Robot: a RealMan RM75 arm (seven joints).
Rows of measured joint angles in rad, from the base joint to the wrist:
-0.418 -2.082 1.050 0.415 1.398 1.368 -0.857
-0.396 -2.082 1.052 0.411 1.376 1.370 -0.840
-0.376 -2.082 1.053 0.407 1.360 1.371 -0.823
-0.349 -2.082 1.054 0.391 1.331 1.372 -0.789
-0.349 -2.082 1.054 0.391 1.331 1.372 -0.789
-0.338 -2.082 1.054 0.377 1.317 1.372 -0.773
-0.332 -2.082 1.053 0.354 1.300 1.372 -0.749
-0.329 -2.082 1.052 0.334 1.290 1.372 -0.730
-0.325 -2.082 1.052 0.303 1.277 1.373 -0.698
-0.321 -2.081 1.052 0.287 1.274 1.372 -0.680
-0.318 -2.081 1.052 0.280 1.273 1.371 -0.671
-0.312 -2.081 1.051 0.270 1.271 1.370 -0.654
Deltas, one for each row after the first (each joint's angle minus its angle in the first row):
0.022 0.000 0.002 -0.004 -0.022 0.002 0.017
0.042 0.000 0.003 -0.008 -0.038 0.003 0.034
0.069 0.000 0.004 -0.024 -0.067 0.004 0.068
0.069 0.000 0.004 -0.024 -0.067 0.004 0.068
0.080 0.000 0.004 -0.038 -0.081 0.004 0.084
0.086 0.000 0.003 -0.061 -0.098 0.004 0.108
0.089 0.000 0.002 -0.081 -0.108 0.004 0.127
0.093 0.000 0.002 -0.112 -0.121 0.005 0.159
0.097 0.001 0.002 -0.128 -0.124 0.004 0.177
0.100 0.001 0.002 -0.135 -0.125 0.003 0.186
0.106 0.001 0.001 -0.145 -0.127 0.002 0.203

